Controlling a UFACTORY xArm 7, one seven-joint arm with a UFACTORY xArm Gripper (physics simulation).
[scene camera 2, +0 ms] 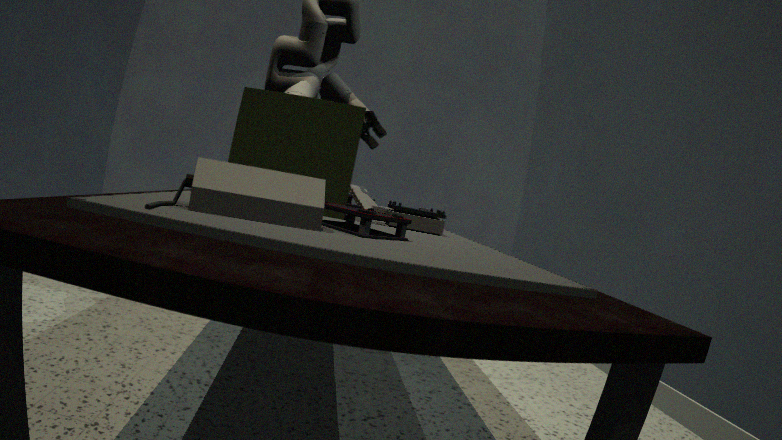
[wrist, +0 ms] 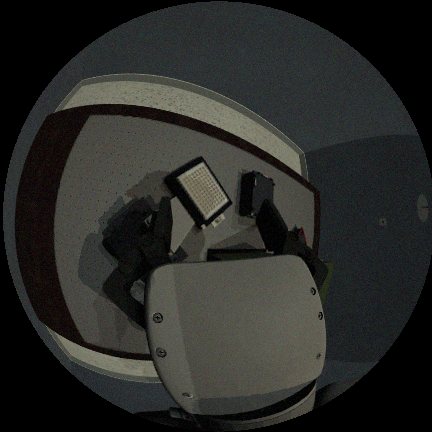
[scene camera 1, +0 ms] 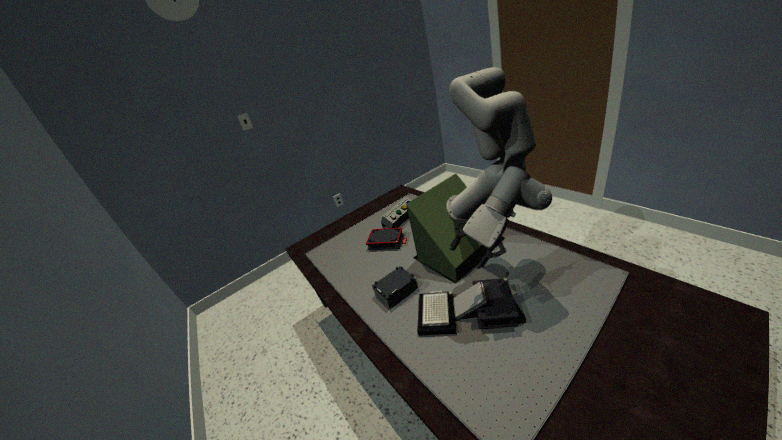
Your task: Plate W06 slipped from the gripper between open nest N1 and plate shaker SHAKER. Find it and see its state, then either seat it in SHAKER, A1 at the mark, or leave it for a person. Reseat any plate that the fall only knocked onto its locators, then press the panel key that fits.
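Note:
A cream well plate lies level on a black base. A pale grey plate-like piece is tilted between that base and a dark block; its wells cannot be made out. A dark box with corner posts stands to the left in scene camera 1. No labels are readable, so I cannot tell which is N1, SHAKER or W06. My gripper is open and empty, high above these things. The key panel stands beyond the red-edged stand.
A large green wedge stands beside the arm, close to the gripper in scene camera 1. A red-edged dark stand sits between the panel and the dark box. All stand on a grey perforated mat.

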